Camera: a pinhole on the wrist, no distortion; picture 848 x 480 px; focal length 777.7 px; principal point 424.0 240.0 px. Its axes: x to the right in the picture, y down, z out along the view. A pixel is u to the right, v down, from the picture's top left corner.
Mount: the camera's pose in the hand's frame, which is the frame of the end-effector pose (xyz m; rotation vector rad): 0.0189 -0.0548 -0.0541 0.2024 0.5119 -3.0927
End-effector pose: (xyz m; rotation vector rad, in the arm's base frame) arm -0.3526 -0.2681 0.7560 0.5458 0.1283 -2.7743
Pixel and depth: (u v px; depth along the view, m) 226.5 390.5 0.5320
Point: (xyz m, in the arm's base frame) -0.6854 -0.0466 1.1279
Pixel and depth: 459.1 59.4 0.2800
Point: -0.4330 -0.2142 0.9805
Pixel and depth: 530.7 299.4 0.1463
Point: -0.3985 -0.1678 0.8377
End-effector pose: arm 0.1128 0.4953 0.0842 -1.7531 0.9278 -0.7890
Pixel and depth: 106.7 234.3 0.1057
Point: 0.2002 0.4983 0.1560
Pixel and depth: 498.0 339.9 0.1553
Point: 0.2037 0.5757 0.1715
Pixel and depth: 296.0 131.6 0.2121
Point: 0.2807 0.5674 0.1251
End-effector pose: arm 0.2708 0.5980 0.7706 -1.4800 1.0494 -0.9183
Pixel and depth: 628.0 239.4 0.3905
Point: 0.5339 0.8282 0.8991
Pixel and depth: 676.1 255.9 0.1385
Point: 0.3360 0.6668 0.8593
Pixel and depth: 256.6 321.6 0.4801
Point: 0.6952 0.6791 0.9676
